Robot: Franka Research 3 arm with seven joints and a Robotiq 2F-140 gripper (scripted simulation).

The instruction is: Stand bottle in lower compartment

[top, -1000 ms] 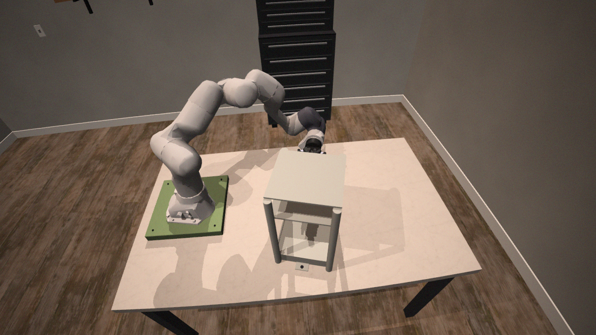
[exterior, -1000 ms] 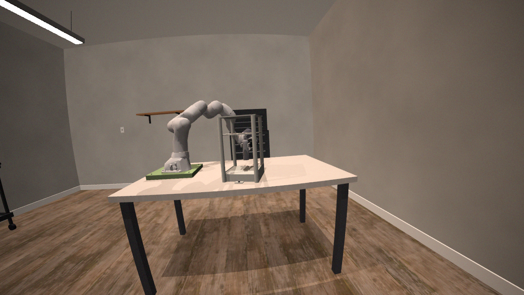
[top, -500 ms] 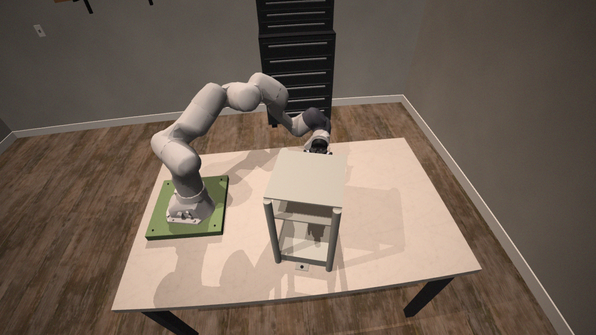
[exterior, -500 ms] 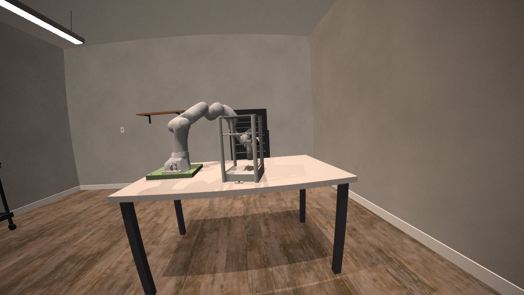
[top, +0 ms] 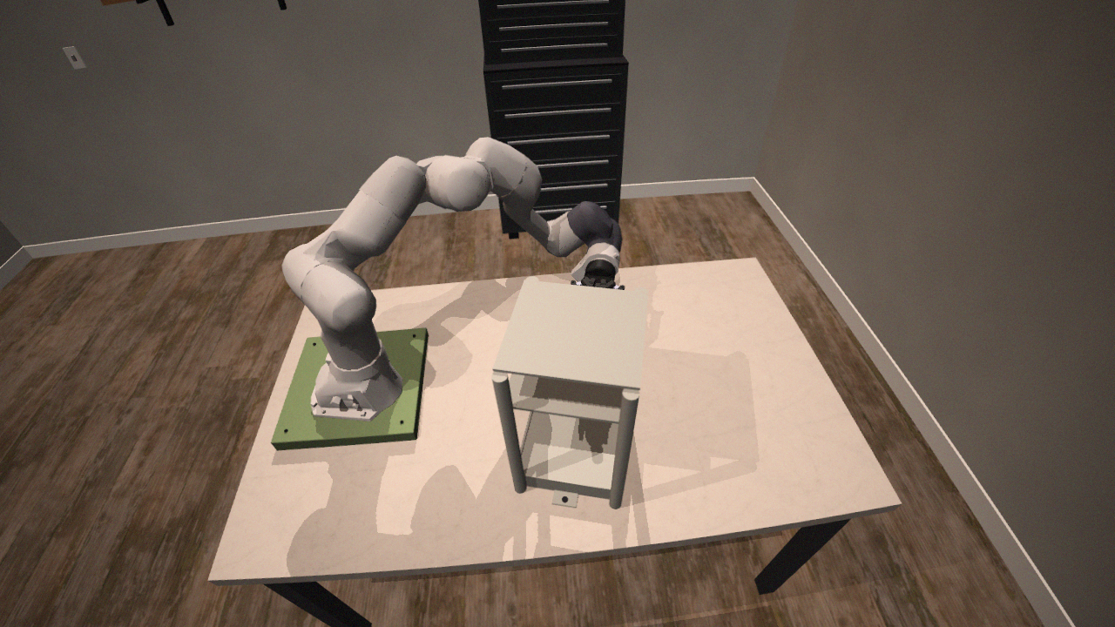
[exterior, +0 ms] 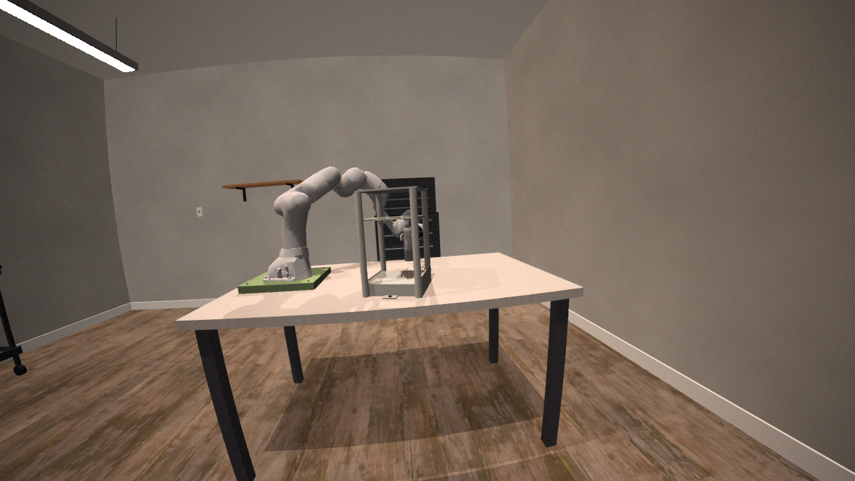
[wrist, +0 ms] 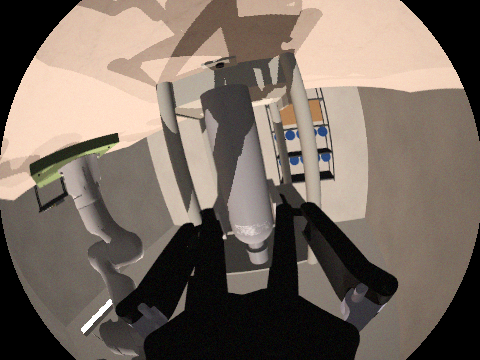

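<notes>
Right now my hand is 19 cm to the left of the shelving unit, 6 cm past it and 1 cm below it. Also, from my hand: grey bottle: 1 cm above.
</notes>
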